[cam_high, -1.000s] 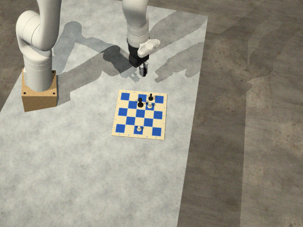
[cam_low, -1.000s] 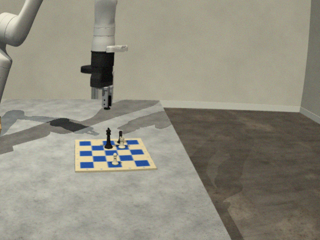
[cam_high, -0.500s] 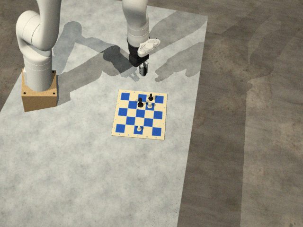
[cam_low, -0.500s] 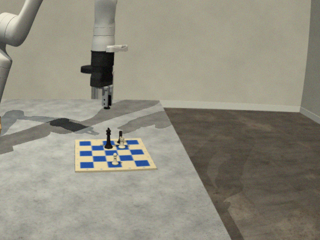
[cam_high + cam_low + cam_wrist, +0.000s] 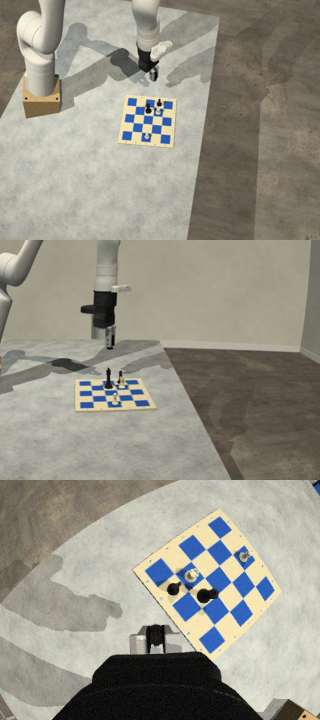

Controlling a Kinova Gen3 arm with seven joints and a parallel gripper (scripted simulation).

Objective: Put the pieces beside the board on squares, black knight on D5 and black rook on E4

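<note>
My hand is 3 cm short of the white rook, 10 cm to the left of it and 11 cm above it. Round my hand: white pawn 21 cm to the right, 11 cm below; then cream chessboard 1 cm behind, 14 cm to the right, 12 cm below; then black rook 1 cm below.
</note>
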